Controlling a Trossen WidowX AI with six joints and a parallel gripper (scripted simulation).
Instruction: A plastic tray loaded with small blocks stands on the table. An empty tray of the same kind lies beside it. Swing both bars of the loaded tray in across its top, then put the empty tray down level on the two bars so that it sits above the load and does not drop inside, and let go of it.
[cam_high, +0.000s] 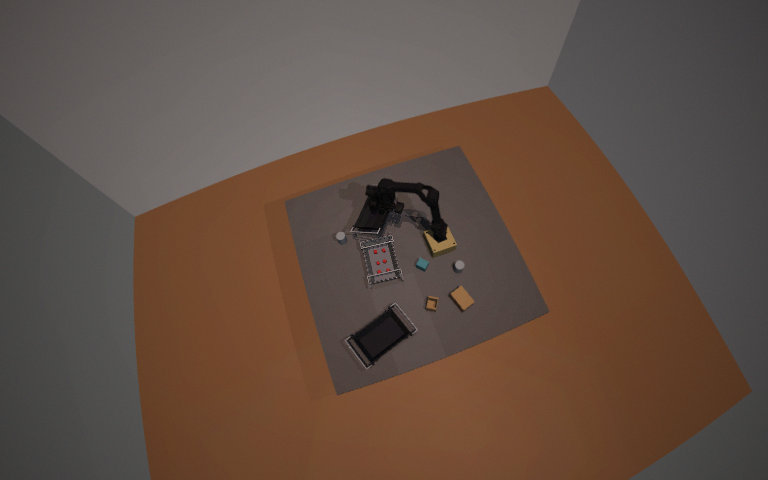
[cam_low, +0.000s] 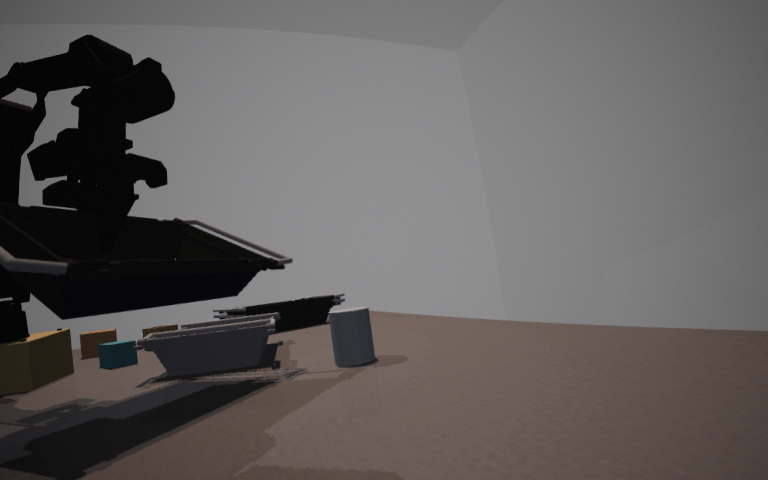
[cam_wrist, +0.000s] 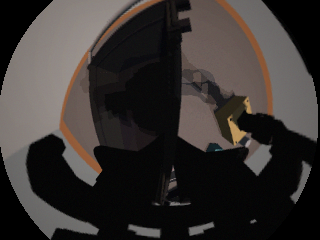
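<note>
Right now my gripper tip is 60 mm to the left of the black tray and 60 mm short of it. Also, from my gripper tip: tan box 560 mm to the left, 160 mm below, 10 mm ahead; then teal block 320 mm to the left, 160 mm below, 50 mm behind; then flat tan block 610 mm to the left, 150 mm below, 150 mm behind.
</note>
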